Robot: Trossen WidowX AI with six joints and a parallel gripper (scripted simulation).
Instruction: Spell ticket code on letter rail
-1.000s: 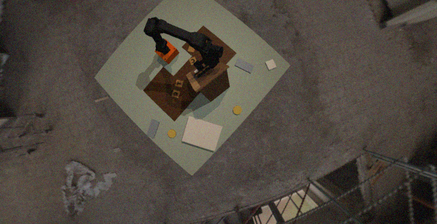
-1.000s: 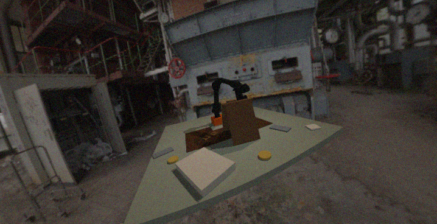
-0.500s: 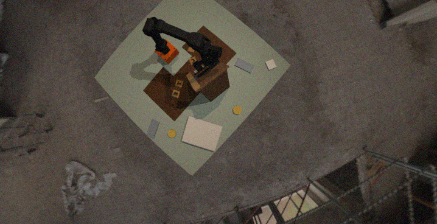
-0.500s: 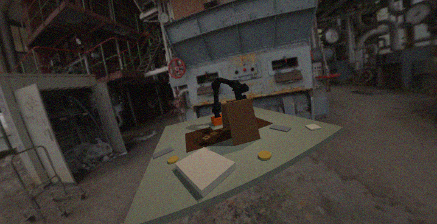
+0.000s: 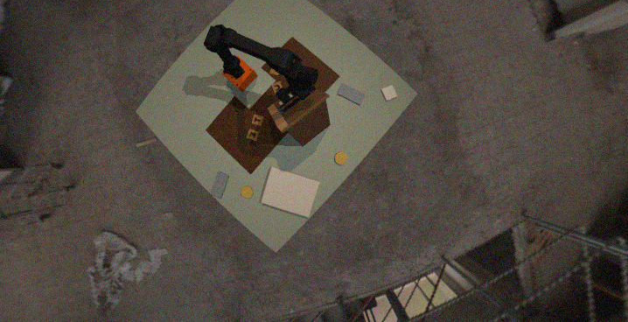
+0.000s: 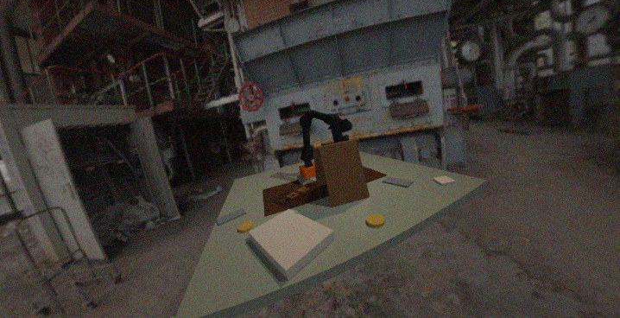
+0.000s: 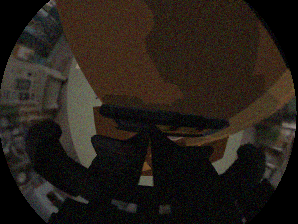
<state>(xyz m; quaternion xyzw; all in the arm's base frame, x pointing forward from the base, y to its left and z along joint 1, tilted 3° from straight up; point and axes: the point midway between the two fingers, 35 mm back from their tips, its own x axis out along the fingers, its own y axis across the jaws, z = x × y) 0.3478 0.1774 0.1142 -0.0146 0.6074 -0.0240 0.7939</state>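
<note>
Now: the white ticket 9 cm below my gripper tip, 6 cm to the right of it and 6 cm behind it. The rest, counted from my gripper tip: tan tile: 28 cm behind, 16 cm below, 9 cm to the left; then white slab: 37 cm to the right, 34 cm ahead, 14 cm below; then brown mat: 16 cm below, 16 cm behind, 14 cm to the right.
</note>
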